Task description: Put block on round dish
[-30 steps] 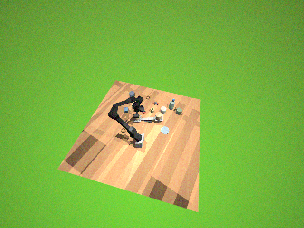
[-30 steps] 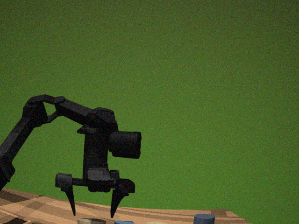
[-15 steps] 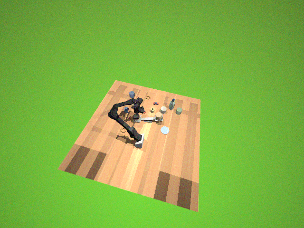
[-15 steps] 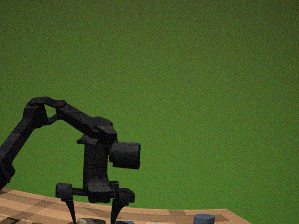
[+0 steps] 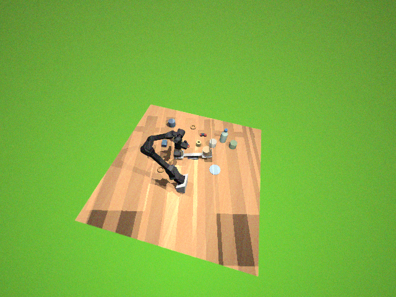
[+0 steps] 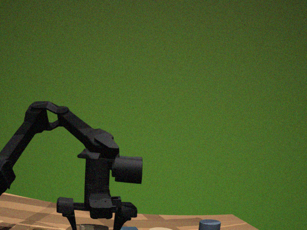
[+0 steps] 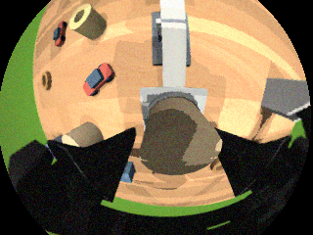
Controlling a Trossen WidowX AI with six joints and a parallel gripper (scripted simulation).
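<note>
Now: gripper tip 1 cm above the grey block. Round my gripper tip: blue block 10 cm ahead, 16 cm to the left, 3 cm below; grey balance 1 cm ahead, 13 cm to the right, 2 cm below; tan holed cylinder 16 cm ahead, 17 cm to the right, 3 cm below.
</note>
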